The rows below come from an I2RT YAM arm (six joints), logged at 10 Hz.
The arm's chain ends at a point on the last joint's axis. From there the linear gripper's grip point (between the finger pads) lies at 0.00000 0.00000 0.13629 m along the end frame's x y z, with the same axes.
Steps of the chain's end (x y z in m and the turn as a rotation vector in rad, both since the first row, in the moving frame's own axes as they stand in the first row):
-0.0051, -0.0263, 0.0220, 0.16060, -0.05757, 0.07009
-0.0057, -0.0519, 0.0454, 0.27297, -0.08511, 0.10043
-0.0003, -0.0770, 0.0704, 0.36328, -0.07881, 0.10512
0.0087, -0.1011, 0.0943, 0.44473, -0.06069, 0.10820
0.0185, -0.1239, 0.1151, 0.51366, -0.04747, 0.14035
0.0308, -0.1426, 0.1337, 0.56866, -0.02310, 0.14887
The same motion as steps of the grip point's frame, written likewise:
-0.0121, -0.0483, 0.0200, 0.16060, -0.05757, 0.07009
-0.0153, -0.0891, 0.0399, 0.27297, -0.08511, 0.10043
-0.0082, -0.1258, 0.0611, 0.36328, -0.07881, 0.10512
0.0039, -0.1600, 0.0808, 0.44473, -0.06069, 0.10820
0.0171, -0.1911, 0.0974, 0.51366, -0.04747, 0.14035
0.0334, -0.2159, 0.1123, 0.56866, -0.02310, 0.14887

